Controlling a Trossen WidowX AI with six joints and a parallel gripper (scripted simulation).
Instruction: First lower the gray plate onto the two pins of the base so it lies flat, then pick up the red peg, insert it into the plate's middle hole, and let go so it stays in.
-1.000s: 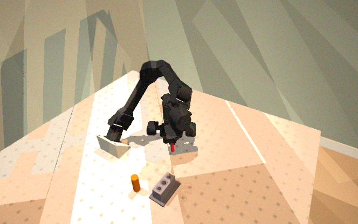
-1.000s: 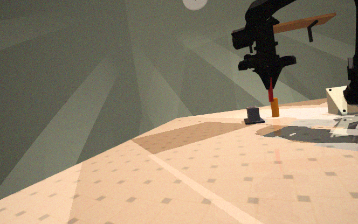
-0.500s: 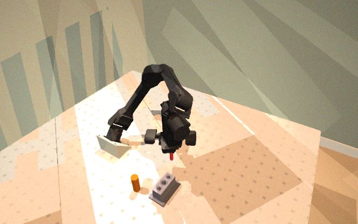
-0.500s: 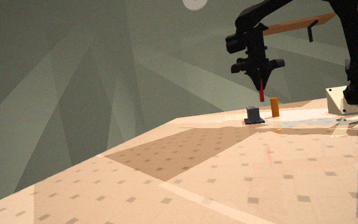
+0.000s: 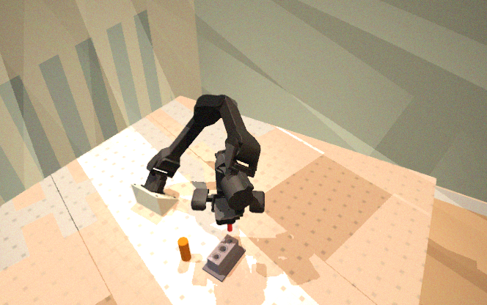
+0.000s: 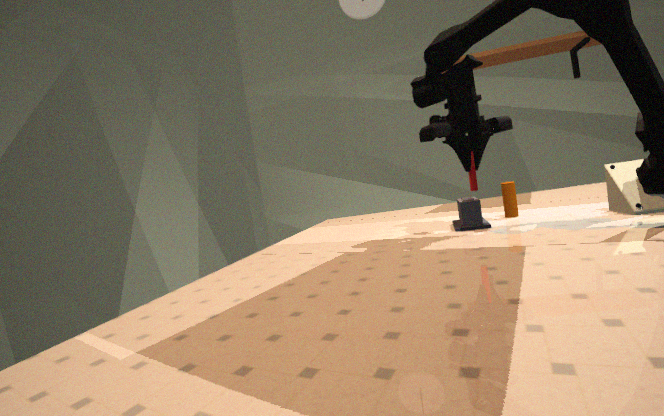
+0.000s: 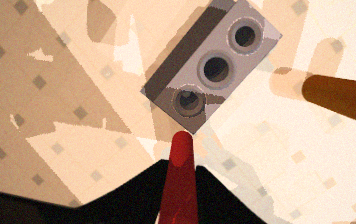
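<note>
Now: the gray plate 70 mm below my gripper tip, 50 mm to the right of it and 20 mm ahead of it. The rest, counted from my gripper tip: red peg right at my gripper tip; then orange cylinder 110 mm to the right, 80 mm below, 70 mm behind; then base 110 mm below, 50 mm to the right, 20 mm ahead.
</note>
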